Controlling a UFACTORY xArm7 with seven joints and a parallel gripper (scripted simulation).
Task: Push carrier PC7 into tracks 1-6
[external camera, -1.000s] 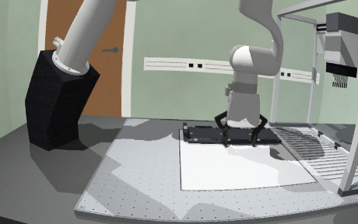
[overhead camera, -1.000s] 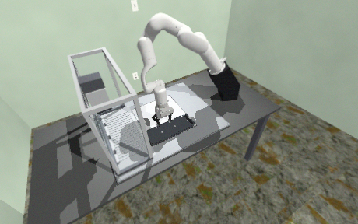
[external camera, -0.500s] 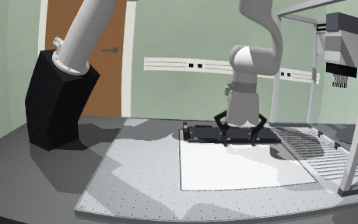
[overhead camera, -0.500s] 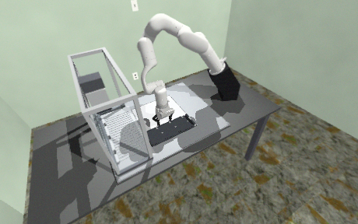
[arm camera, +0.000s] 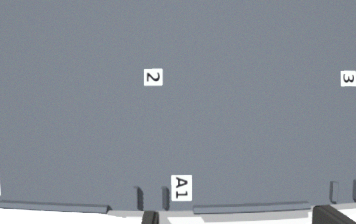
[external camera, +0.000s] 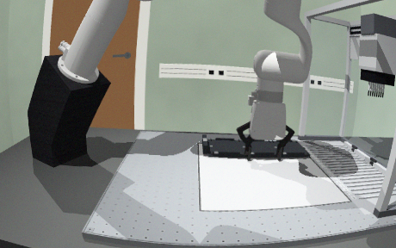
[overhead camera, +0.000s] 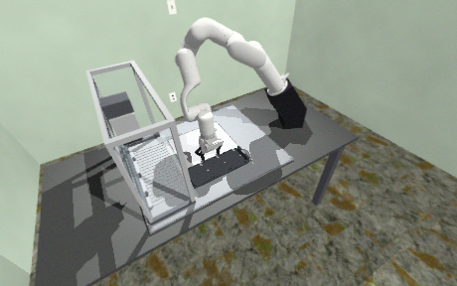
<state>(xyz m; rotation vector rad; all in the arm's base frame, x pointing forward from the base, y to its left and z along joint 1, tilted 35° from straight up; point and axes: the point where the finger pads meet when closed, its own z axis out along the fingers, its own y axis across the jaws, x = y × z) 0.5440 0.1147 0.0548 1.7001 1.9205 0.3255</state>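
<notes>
Right now the carrier PC7 is 80 mm to the left of my hand. Also, from my hand: pipetting head: 340 mm ahead, 50 mm to the right, 330 mm above; then frame post: 220 mm ahead, 340 mm to the right, 230 mm above.
</notes>
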